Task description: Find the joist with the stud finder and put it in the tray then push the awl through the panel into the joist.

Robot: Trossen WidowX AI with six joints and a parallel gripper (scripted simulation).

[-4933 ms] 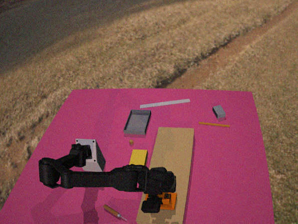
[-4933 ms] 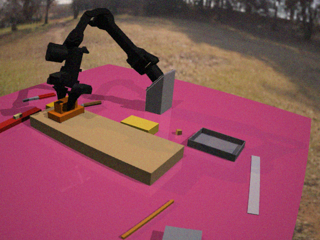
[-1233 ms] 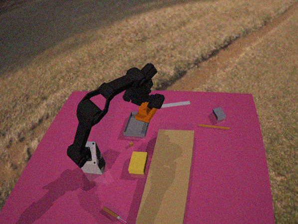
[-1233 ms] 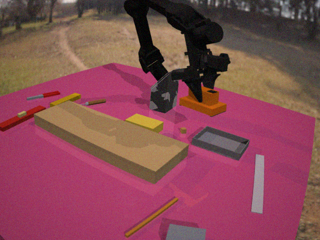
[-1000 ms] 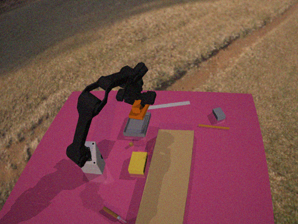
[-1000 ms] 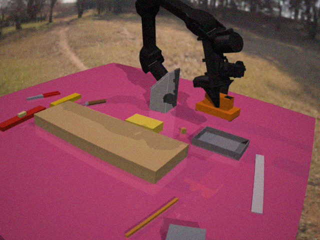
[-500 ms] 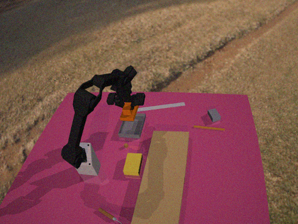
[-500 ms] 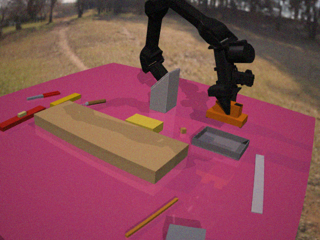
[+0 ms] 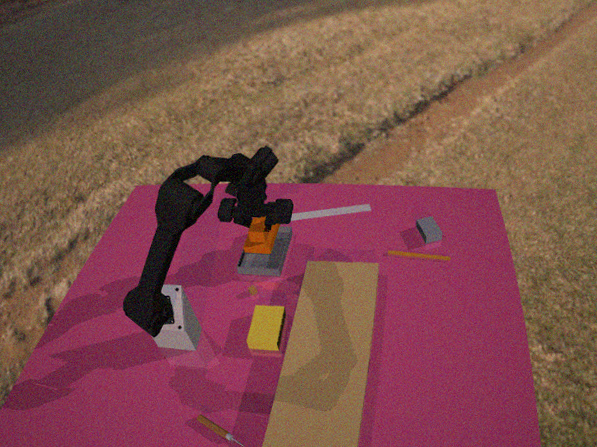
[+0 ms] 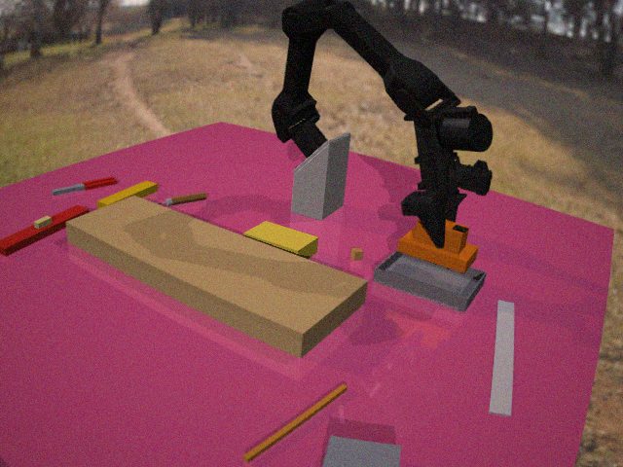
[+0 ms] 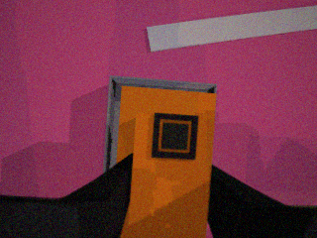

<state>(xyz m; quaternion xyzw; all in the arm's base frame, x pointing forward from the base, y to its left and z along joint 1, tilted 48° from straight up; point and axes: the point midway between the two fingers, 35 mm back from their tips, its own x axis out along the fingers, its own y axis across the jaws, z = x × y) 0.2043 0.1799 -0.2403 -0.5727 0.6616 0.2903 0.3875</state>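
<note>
My gripper tip is now 60 mm above the tray and 10 mm to the left of it. From my gripper tip the other things lie so: white strip 150 mm ahead, 140 mm to the left, 80 mm below; then small tan cube 150 mm to the right, 70 mm below, 30 mm behind; then orange stud finder 20 mm above, 10 mm to the left.
</note>
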